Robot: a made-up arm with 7 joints. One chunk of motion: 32 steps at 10 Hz.
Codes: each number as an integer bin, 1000 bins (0 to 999) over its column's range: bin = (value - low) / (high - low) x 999, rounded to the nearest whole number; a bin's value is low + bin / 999 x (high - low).
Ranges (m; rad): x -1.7..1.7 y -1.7..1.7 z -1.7..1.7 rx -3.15..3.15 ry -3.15..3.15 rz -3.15..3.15
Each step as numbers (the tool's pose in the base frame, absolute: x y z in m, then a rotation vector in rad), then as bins.
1 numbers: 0.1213 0.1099 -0.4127 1.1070 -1.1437 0.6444
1 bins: 535 532 378 675 318 602
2 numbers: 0.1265 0.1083 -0.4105 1.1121 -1.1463 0.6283
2 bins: 537 531 379 676 318 599
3 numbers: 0.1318 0.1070 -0.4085 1.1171 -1.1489 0.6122
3 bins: 538 531 379 677 317 597
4 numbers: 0.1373 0.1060 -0.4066 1.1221 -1.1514 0.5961
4 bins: 540 531 380 677 317 594
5 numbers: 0.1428 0.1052 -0.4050 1.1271 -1.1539 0.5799
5 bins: 541 530 381 678 317 591
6 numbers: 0.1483 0.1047 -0.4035 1.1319 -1.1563 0.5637
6 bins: 543 530 381 679 316 589
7 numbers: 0.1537 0.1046 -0.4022 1.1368 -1.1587 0.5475
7 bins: 545 530 381 680 316 586
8 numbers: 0.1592 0.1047 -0.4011 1.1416 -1.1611 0.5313
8 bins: 546 530 382 681 315 584
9 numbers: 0.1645 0.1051 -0.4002 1.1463 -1.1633 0.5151
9 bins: 548 530 382 681 315 581
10 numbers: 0.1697 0.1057 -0.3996 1.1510 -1.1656 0.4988
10 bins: 549 531 382 682 315 579
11 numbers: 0.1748 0.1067 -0.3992 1.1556 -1.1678 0.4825
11 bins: 551 531 382 683 314 576
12 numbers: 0.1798 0.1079 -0.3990 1.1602 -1.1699 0.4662
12 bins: 552 531 382 683 314 573
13 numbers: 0.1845 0.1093 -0.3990 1.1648 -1.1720 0.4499
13 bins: 554 532 382 684 314 571
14 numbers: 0.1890 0.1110 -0.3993 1.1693 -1.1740 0.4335
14 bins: 555 532 382 685 313 568
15 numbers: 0.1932 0.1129 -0.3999 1.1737 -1.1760 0.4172
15 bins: 556 533 382 686 313 566
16 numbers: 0.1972 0.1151 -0.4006 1.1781 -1.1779 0.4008
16 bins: 557 533 382 686 313 563
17 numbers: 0.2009 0.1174 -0.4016 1.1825 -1.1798 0.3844
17 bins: 559 534 382 687 312 560
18 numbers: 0.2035 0.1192 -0.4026 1.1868 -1.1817 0.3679
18 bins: 559 535 381 688 312 558
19 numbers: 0.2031 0.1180 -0.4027 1.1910 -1.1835 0.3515
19 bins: 559 534 381 688 312 555
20 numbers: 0.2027 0.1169 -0.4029 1.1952 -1.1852 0.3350
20 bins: 559 534 381 689 312 553
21 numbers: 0.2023 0.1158 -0.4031 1.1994 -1.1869 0.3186
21 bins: 559 534 381 690 311 550
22 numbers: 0.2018 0.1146 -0.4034 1.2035 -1.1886 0.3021
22 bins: 559 533 381 690 311 547
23 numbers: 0.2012 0.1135 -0.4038 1.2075 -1.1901 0.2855
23 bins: 559 533 381 691 311 545
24 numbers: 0.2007 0.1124 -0.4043 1.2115 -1.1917 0.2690
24 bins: 558 533 381 692 311 542
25 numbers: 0.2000 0.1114 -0.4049 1.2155 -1.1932 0.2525
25 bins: 558 532 381 692 310 540
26 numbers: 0.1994 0.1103 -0.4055 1.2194 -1.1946 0.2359
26 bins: 558 532 380 693 310 537
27 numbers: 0.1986 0.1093 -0.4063 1.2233 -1.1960 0.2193
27 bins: 558 532 380 693 310 534
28 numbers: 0.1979 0.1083 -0.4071 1.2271 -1.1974 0.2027
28 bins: 558 531 380 694 310 532
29 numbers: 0.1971 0.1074 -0.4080 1.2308 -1.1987 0.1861
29 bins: 557 531 380 695 309 529
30 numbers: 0.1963 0.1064 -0.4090 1.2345 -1.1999 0.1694
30 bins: 557 531 379 695 309 526
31 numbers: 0.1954 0.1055 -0.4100 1.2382 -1.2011 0.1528
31 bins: 557 530 379 696 309 524
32 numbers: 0.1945 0.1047 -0.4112 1.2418 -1.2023 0.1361
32 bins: 557 530 379 696 309 521
